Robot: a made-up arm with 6 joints. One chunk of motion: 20 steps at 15 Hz.
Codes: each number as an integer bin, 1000 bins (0 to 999) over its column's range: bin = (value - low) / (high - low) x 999, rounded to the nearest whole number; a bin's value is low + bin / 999 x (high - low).
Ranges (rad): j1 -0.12..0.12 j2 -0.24..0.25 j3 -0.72..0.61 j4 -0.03..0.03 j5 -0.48..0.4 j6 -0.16..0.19
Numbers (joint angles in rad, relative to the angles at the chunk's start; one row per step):
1: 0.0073 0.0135 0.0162 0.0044 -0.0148 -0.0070
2: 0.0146 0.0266 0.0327 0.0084 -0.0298 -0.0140
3: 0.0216 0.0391 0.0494 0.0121 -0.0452 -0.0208
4: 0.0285 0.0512 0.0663 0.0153 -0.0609 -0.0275
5: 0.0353 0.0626 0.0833 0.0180 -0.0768 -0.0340
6: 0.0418 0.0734 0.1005 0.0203 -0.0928 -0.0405
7: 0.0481 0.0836 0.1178 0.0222 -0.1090 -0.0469
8: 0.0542 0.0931 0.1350 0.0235 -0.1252 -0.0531
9: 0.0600 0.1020 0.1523 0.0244 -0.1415 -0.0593
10: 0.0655 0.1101 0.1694 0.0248 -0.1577 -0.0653
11: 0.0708 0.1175 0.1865 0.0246 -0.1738 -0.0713
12: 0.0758 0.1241 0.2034 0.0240 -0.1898 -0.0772
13: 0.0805 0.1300 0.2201 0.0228 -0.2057 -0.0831
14: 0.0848 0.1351 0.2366 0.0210 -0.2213 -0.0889
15: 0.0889 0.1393 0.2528 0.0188 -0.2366 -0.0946
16: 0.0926 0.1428 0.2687 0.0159 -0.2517 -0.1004
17: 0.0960 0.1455 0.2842 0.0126 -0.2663 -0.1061
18: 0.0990 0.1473 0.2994 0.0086 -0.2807 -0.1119
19: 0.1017 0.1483 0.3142 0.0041 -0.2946 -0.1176
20: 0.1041 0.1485 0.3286 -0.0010 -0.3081 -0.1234
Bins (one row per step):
1: 530 517 553 573 528 437
2: 560 544 565 639 511 417
3: 589 569 578 701 494 397
4: 618 594 591 754 476 378
5: 646 617 603 799 458 360
6: 673 639 616 837 440 341
7: 700 660 629 869 421 323
8: 725 679 642 891 403 305
9: 749 697 655 906 384 287
10: 772 714 668 912 366 270
11: 794 729 681 909 348 253
12: 815 742 694 899 329 236
13: 835 754 706 879 311 219
14: 852 765 719 849 294 203
15: 870 773 731 813 276 187
16: 885 780 743 764 259 170
17: 899 786 754 709 243 154
18: 912 790 766 643 226 137
19: 923 792 777 568 210 121
20: 933 792 788 483 195 104

